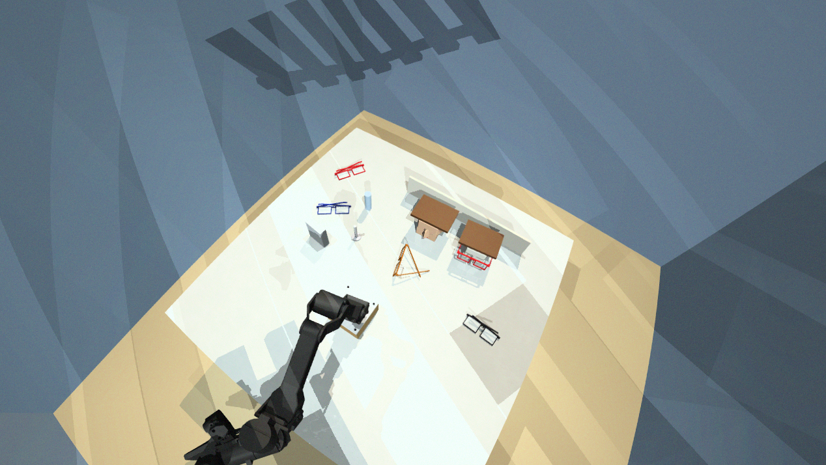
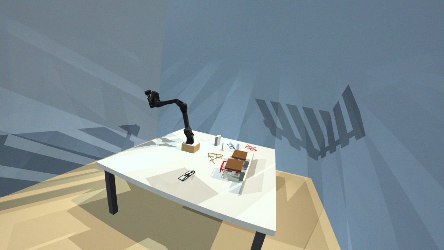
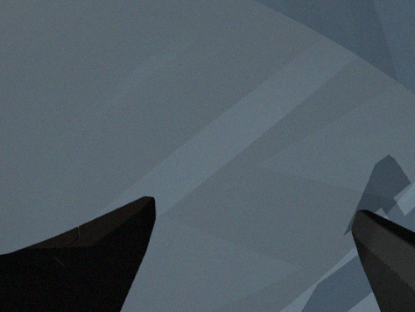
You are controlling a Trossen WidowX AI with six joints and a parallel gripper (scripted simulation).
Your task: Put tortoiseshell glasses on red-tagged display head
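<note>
Now: the pale blue cylinder 1000 mm ahead of my gripper tip, 170 mm to the left of it and 410 mm below it. From my gripper tip the other things lie so: grey block: 760 mm ahead, 260 mm to the left, 400 mm below; then low board: 1160 mm ahead, 240 mm to the right, 400 mm below.
</note>
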